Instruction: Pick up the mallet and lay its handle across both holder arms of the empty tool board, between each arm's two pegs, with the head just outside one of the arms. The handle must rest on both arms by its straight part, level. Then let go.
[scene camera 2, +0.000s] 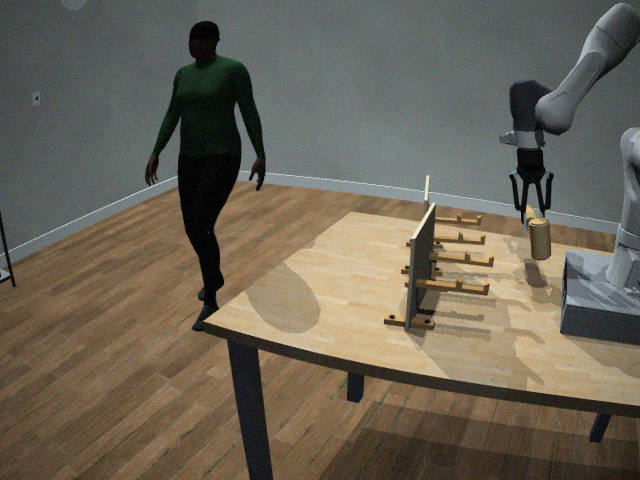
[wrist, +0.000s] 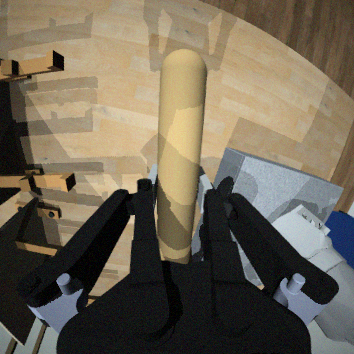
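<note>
My gripper (scene camera 2: 533, 217) (wrist: 176, 174) is shut on the handle of the wooden mallet (scene camera 2: 540, 240) (wrist: 182, 110), holding it above the table between the holder arms and the robot base. In the scene view the handle looks about level, and the cylindrical head is upright at its camera-side end. The head does not show in the wrist view. The nearer upright board (scene camera 2: 421, 263) carries two wooden holder arms, an upper-looking farther one (scene camera 2: 449, 257) and a nearer one (scene camera 2: 444, 285). Each has a peg midway and one at its tip. Both are bare and apart from the mallet.
Another board (scene camera 2: 427, 192) stands behind, with two more bare arms (scene camera 2: 447, 220) (scene camera 2: 470, 239) beyond the nearer ones. The grey robot base block (scene camera 2: 594, 304) (wrist: 280, 190) is right of the mallet. A person in green (scene camera 2: 211, 108) is on the floor left of the table (scene camera 2: 361, 330).
</note>
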